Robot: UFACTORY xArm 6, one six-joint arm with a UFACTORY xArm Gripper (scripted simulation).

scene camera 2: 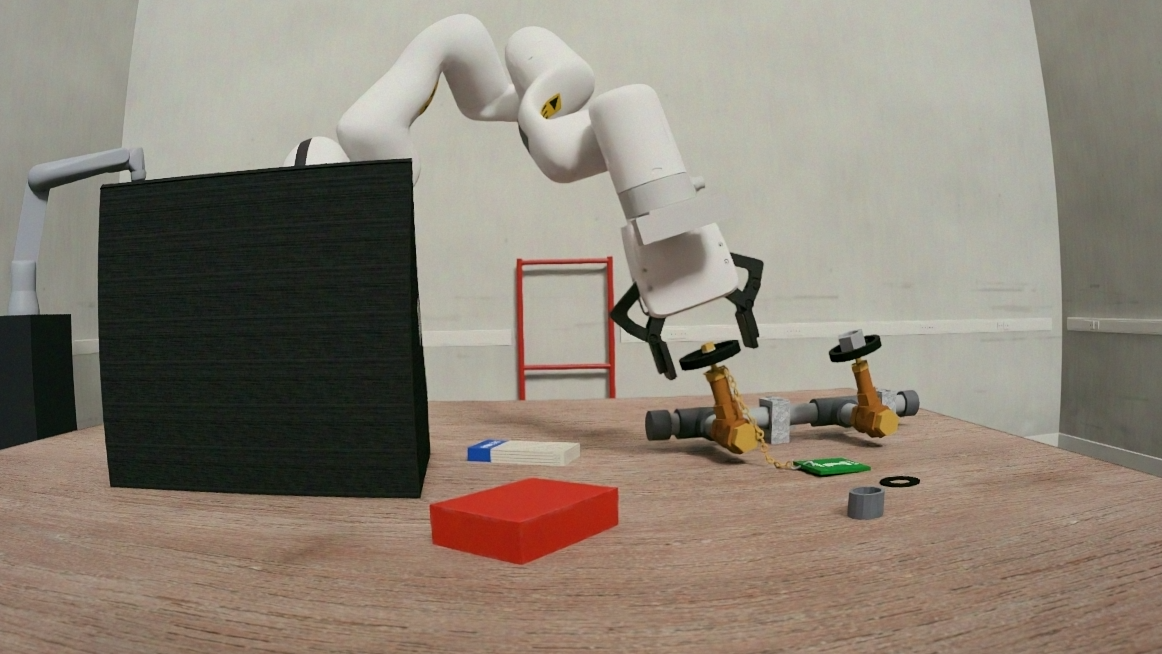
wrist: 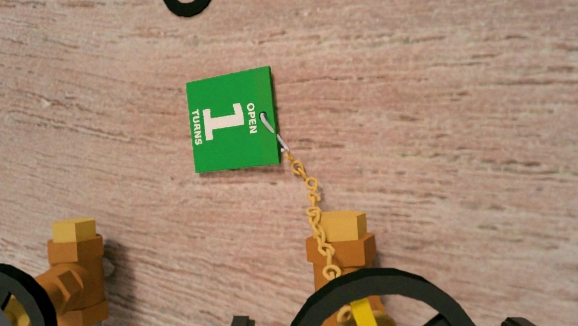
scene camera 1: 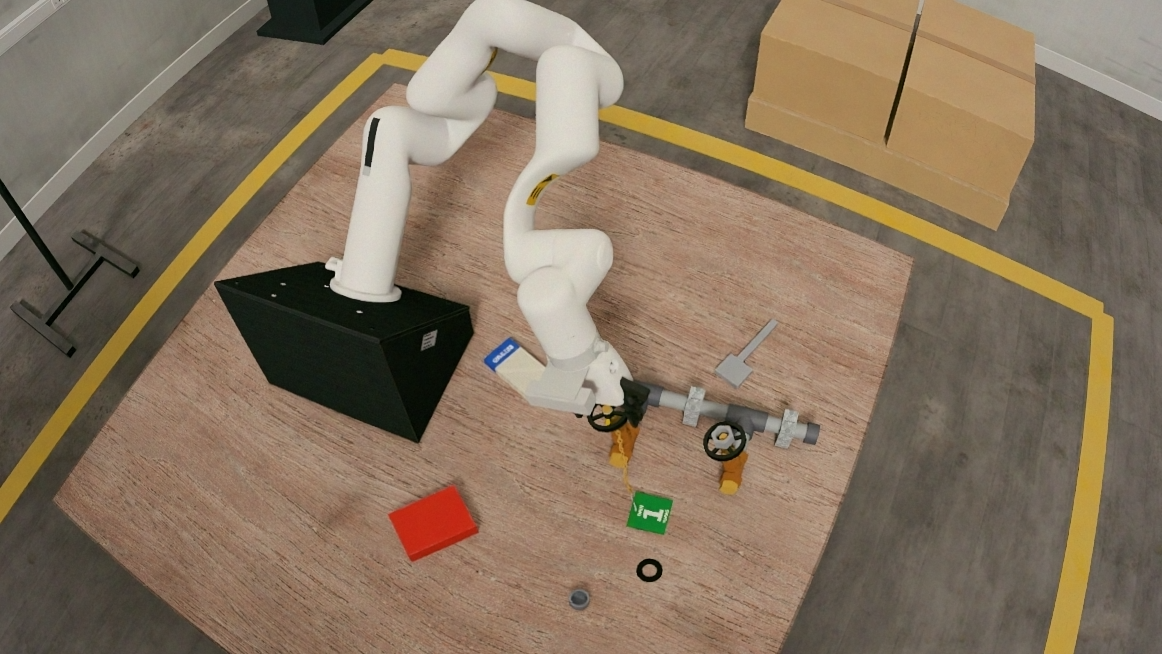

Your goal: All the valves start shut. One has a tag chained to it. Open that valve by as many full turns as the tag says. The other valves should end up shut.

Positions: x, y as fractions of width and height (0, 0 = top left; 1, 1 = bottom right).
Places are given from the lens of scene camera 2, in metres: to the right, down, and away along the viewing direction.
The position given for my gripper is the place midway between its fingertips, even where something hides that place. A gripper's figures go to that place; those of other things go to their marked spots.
my gripper (scene camera 2: 0.61, 0.55): 0.13, 0.04, 0.83
red block (scene camera 2: 0.45, 0.80): -0.04, 0.12, 0.50
green tag (scene camera 2: 0.72, 0.71): 0.25, 0.14, 0.74
handwheel (scene camera 2: 0.59, 0.55): 0.11, 0.04, 0.81
The marked spots on the handwheel and the red block are 0.35 m apart.
